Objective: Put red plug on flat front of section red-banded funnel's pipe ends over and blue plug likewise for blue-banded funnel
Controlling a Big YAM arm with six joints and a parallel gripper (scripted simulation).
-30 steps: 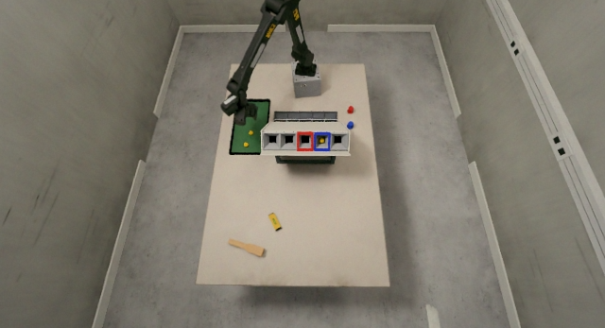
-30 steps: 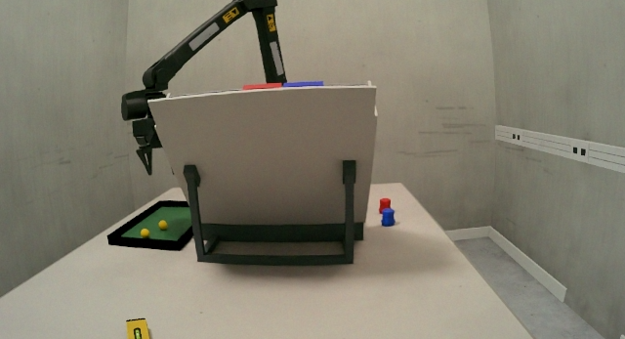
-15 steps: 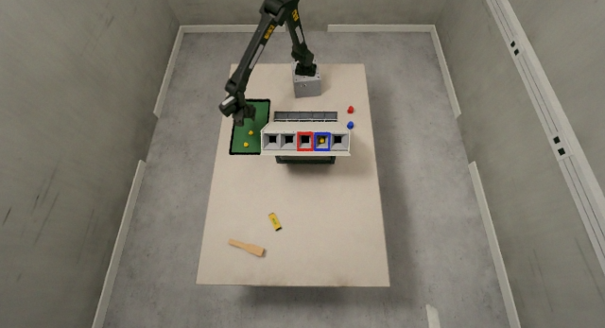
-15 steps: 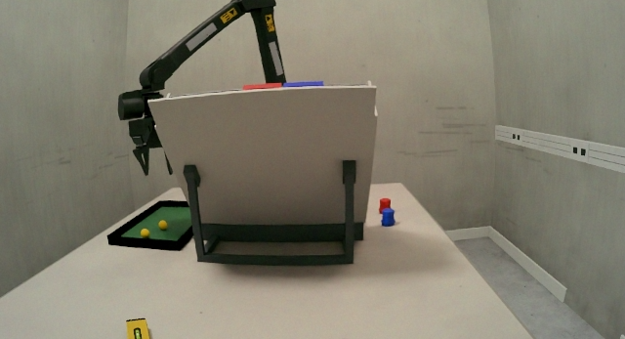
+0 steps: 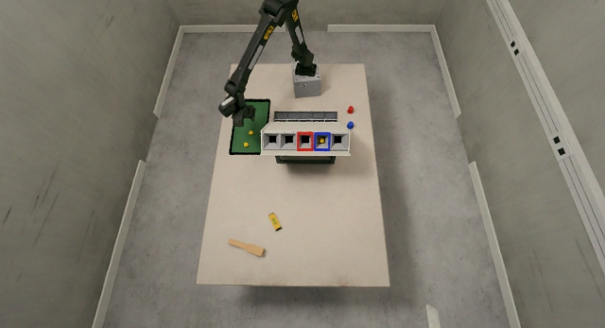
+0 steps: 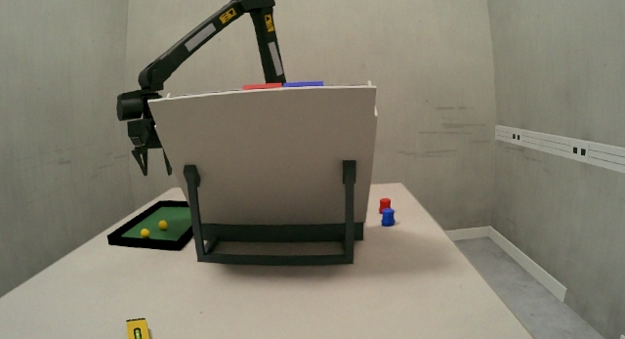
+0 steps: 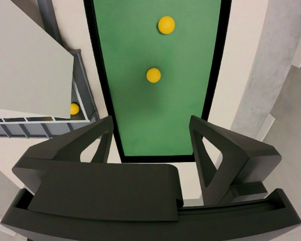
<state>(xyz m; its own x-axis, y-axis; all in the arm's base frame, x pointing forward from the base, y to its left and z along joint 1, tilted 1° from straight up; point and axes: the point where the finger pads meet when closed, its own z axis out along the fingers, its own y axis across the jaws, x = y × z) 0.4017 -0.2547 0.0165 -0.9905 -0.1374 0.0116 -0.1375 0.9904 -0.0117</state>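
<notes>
Now: hand 5 cm past the green marble tray, 2 cm to the left of it and 15 cm above it. The rest, counted from my hand: blue band (15 cm ahead, 42 cm to the left, 16 cm above); then cover (1 cm ahead, 33 cm to the left, 5 cm above); then red band (16 cm ahead, 35 cm to the left, 16 cm above).
</notes>
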